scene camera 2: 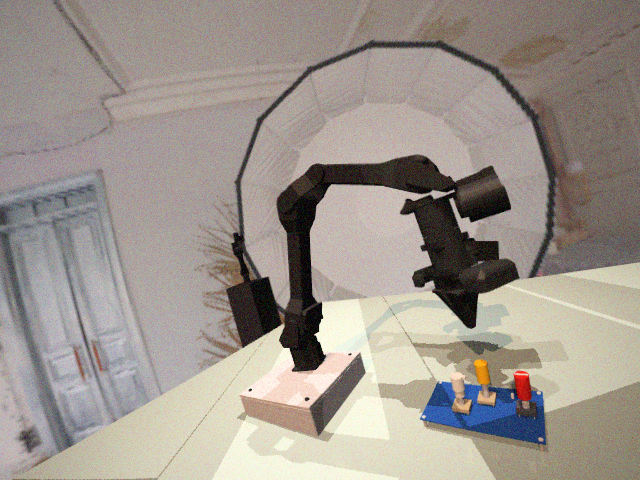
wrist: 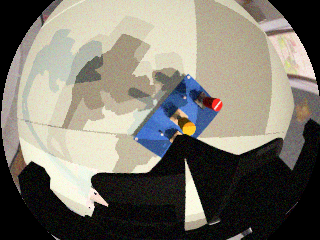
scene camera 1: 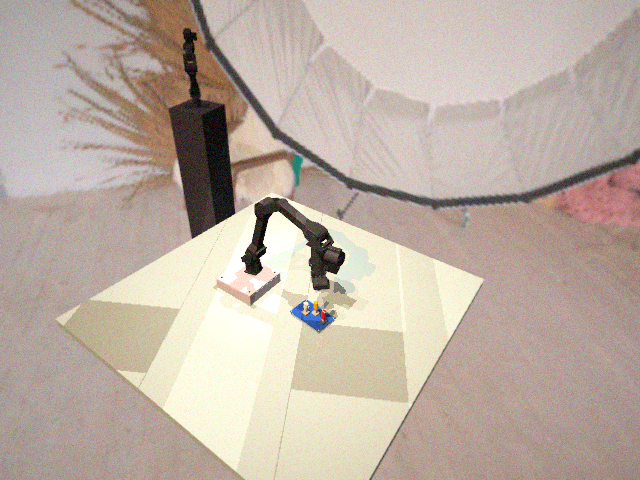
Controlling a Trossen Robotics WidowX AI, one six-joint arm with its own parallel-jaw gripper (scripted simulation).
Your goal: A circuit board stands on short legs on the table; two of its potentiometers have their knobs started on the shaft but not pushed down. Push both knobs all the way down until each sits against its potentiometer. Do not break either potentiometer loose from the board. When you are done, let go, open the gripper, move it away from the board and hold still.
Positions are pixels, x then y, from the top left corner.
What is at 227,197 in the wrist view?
My gripper.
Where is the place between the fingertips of my gripper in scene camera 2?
At 471,327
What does my gripper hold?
Nothing.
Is my gripper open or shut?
Shut.
